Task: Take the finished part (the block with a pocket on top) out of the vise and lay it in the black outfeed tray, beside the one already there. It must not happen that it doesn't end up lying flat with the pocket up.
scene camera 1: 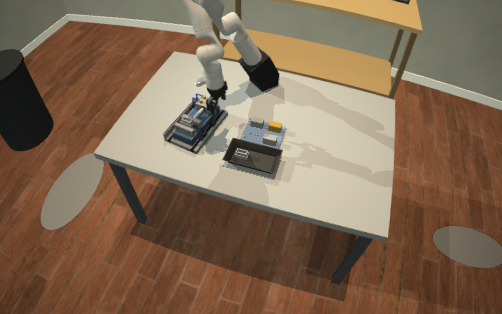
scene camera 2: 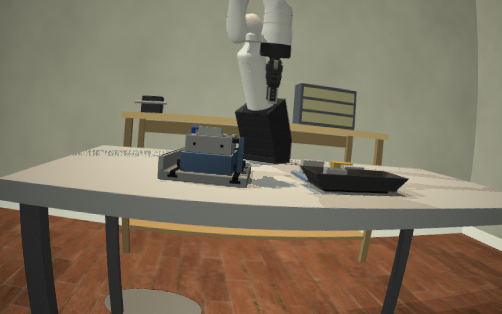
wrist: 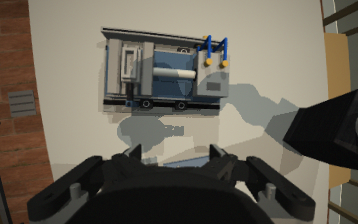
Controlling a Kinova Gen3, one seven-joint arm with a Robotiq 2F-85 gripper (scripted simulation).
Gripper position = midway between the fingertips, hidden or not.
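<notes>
My gripper [scene camera 2: 271, 102] is what I can see here, and the wrist view has the gripper [wrist: 175, 151] in it too.
</notes>
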